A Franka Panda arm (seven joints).
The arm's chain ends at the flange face. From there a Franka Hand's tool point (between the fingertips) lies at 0.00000 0.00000 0.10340 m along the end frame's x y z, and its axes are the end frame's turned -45 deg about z.
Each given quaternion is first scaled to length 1.
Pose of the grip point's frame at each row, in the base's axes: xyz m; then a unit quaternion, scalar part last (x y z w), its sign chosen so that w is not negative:
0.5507 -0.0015 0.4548 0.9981 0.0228 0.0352 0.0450
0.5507 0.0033 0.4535 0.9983 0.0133 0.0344 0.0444
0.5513 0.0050 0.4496 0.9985 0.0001 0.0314 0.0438
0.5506 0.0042 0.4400 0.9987 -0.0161 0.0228 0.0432
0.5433 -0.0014 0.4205 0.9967 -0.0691 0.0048 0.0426
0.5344 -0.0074 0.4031 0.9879 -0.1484 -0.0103 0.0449
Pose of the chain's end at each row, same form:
0.5432 0.0076 0.5575 0.9309 -0.3609 0.0497 0.0281
0.5435 0.0124 0.5562 0.9274 -0.3698 0.0488 0.0279
0.5448 0.0140 0.5524 0.9226 -0.3820 0.0458 0.0285
0.5460 0.0132 0.5429 0.9165 -0.3971 0.0376 0.0312
0.5429 0.0074 0.5235 0.8944 -0.4453 0.0207 0.0375
0.5379 0.0015 0.5061 0.8559 -0.5151 0.0077 0.0454

